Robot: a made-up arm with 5 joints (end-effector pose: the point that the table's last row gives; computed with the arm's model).
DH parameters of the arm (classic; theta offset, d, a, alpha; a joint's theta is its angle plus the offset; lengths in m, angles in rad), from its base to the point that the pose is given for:
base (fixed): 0.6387 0 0.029 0
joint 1: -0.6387 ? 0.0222 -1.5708
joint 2: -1.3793 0 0.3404 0
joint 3: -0.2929 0 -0.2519 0
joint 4: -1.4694 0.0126 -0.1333 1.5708
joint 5: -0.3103 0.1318 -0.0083 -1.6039
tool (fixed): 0.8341 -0.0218 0 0
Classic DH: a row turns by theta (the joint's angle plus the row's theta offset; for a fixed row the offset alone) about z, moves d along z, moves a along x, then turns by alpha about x.
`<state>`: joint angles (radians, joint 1 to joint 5).
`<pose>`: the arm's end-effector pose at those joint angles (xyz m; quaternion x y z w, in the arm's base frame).
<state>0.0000 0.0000 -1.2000 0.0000 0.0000</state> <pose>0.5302 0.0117 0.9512 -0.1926 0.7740 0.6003 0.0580</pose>
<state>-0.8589 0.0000 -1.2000 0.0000 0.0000</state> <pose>0.3502 -0.3702 0.9512 0.1472 0.7839 0.5217 0.3027</pose>
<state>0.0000 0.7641 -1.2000 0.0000 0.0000</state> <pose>0.6424 0.0117 0.5166 -0.0451 -0.7399 -0.6289 0.2347</pose>
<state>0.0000 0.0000 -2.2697 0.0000 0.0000</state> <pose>0.2920 0.0117 1.3077 -0.4717 0.6364 0.4183 0.4445</pose>
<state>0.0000 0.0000 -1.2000 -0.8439 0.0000</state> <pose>0.4037 0.0117 1.0534 -0.4216 0.6824 0.4688 0.3699</pose>
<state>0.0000 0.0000 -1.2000 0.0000 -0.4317</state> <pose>0.5325 0.0194 0.9571 0.2598 -0.8610 -0.4364 0.0284</pose>
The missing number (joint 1, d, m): 0.5943
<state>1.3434 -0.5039 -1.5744 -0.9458 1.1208</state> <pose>0.0354 0.0323 1.2084 -0.5607 -0.3995 0.7248 0.0266</pose>
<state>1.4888 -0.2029 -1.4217 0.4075 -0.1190</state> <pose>0.0633 0.4589 1.0684 0.7026 -0.4425 -0.4367 0.3463</pose>
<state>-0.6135 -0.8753 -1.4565 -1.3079 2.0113</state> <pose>-0.1275 0.1322 1.1130 -0.8623 -0.0874 0.4215 0.2665</pose>
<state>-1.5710 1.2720 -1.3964 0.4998 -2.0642</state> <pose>0.0572 -0.4837 0.2097 0.0875 -0.5914 -0.6121 0.5176</pose>
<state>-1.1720 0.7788 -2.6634 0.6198 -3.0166</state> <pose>0.3236 -0.6118 0.9638 -0.0337 -0.6372 0.3528 0.6843</pose>
